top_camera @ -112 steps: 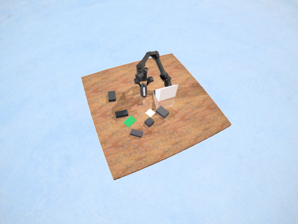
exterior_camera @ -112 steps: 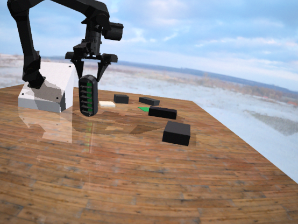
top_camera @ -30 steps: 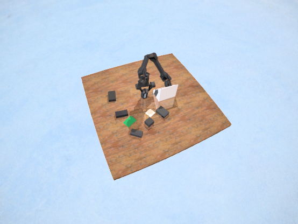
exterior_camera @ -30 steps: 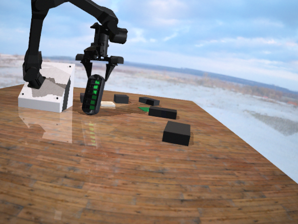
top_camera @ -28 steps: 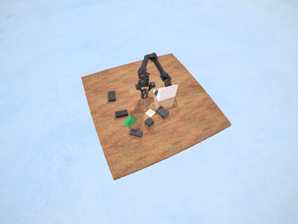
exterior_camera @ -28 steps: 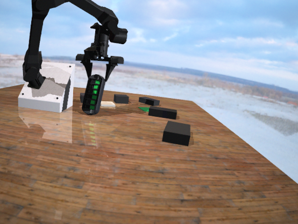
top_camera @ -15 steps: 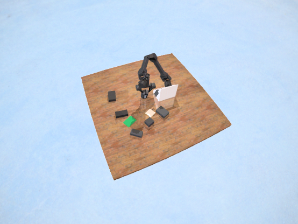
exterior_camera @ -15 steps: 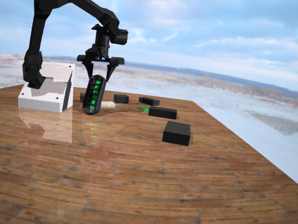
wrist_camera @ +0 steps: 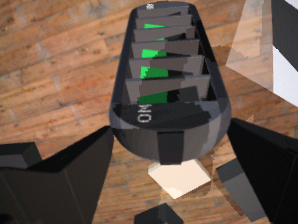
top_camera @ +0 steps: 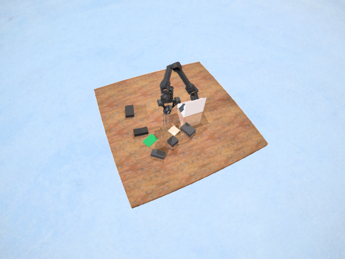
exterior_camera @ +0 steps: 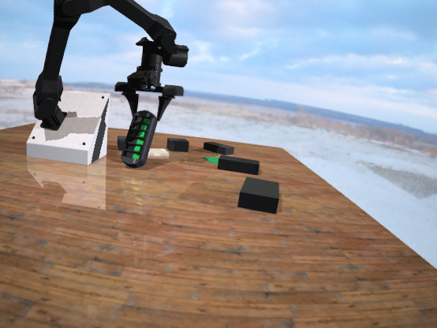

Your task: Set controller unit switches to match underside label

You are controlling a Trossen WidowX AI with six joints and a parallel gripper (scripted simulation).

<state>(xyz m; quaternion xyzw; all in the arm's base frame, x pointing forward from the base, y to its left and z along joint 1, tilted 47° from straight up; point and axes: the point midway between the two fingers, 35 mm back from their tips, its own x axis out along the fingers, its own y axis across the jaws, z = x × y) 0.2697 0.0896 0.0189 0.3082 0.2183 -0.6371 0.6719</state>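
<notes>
The white tile lies 150 mm to the left of my gripper tip and 120 mm below it. From my gripper tip the other things lie so: green tile: 220 mm ahead, 180 mm to the left, 120 mm below; dark block: 320 mm ahead, 160 mm to the right, 110 mm below.
</notes>
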